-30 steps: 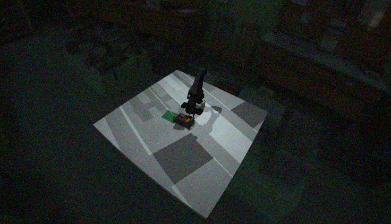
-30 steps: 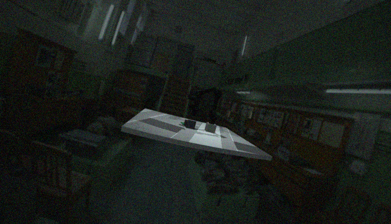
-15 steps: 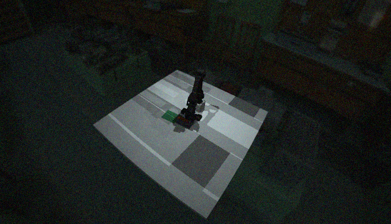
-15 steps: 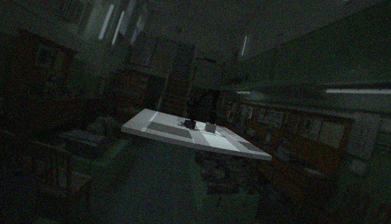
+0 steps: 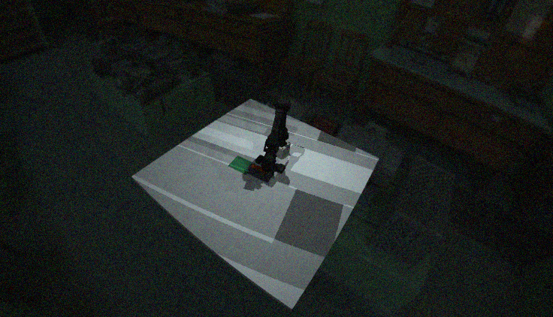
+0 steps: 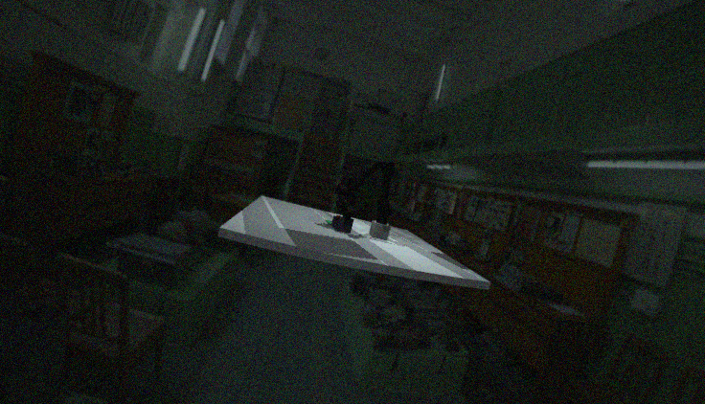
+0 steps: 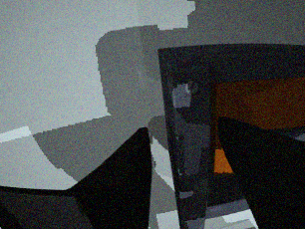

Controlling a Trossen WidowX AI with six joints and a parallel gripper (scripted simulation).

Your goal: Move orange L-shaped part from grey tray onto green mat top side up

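Now: gripper tip 1 cm short of the orange L-shaped part, 6 cm to the left of it and 1 cm above it. From my gripper tip the other things lie so: green mat (4 cm ahead, 22 cm to the right, 7 cm below).
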